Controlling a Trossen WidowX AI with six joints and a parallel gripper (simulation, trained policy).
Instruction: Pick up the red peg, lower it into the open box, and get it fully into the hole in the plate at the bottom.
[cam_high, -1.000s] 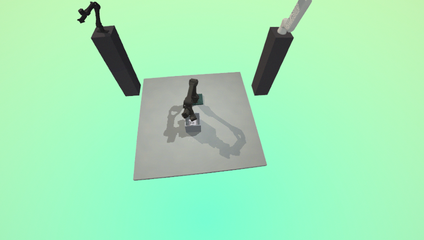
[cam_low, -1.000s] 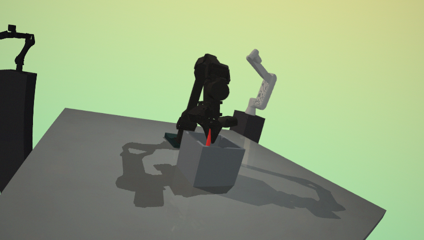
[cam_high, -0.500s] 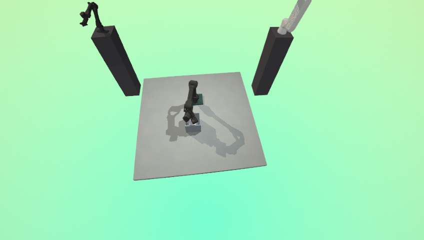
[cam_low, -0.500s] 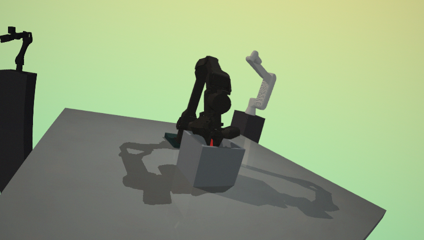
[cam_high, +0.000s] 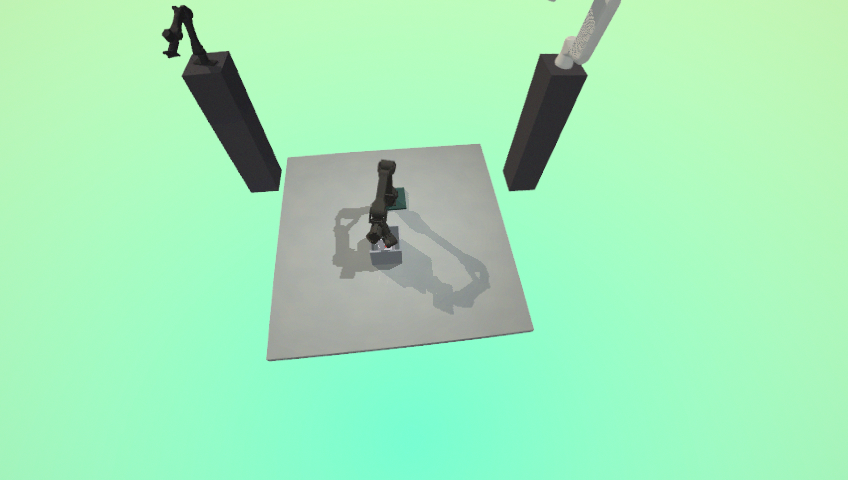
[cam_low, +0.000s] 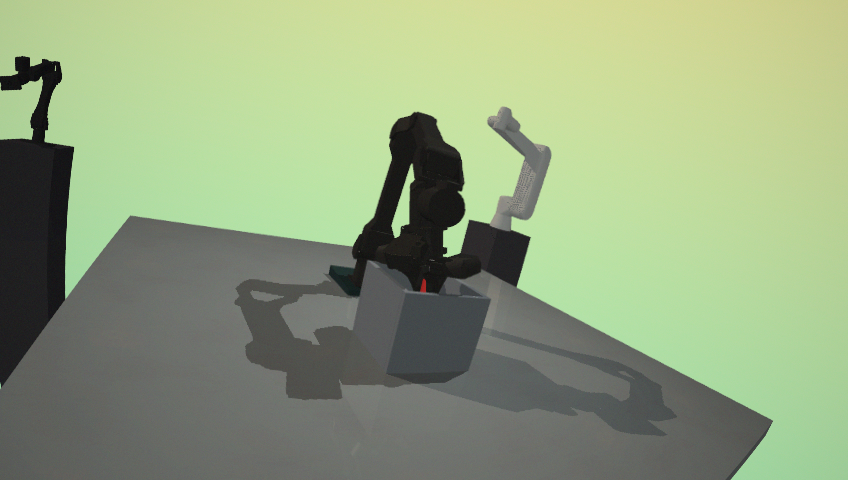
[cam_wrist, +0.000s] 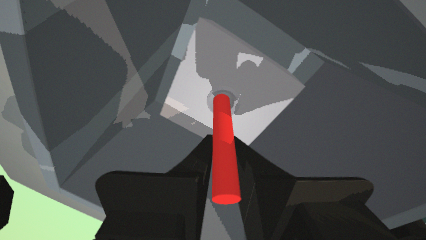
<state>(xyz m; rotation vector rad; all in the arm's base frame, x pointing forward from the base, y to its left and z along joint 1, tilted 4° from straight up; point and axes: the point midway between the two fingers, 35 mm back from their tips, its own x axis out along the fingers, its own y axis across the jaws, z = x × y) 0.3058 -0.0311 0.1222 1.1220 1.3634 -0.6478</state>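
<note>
My gripper tip is now 1 cm to the left of the red peg and 1 cm below it. Round my gripper tip: pale plate (4 cm below, 2 cm to the right, 1 cm ahead).
</note>
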